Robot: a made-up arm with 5 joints. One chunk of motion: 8 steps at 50 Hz.
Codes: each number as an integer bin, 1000 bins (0 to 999) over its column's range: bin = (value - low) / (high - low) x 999, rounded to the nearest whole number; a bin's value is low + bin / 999 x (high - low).
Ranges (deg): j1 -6..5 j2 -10..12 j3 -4..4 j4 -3..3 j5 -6..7
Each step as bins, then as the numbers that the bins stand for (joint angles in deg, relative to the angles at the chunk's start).
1 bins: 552 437 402 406 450
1 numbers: 0.08 -0.38 -0.78 -0.56 -0.14
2 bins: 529 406 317 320 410
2 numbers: -0.18 -1.06 -1.46 -1.08 -0.66
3 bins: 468 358 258 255 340
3 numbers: -0.85 -2.12 -1.93 -1.47 -1.58
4 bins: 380 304 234 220 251
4 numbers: -1.82 -3.31 -2.13 -1.68 -2.73
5 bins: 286 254 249 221 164
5 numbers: -2.85 -4.41 -2.01 -1.67 -3.87
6 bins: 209 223 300 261 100
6 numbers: -3.70 -5.09 -1.60 -1.43 -4.70
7 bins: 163 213 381 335 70
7 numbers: -4.21 -5.31 -0.95 -0.99 -5.09
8 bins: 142 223 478 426 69
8 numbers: -4.44 -5.09 -0.17 -0.44 -5.10
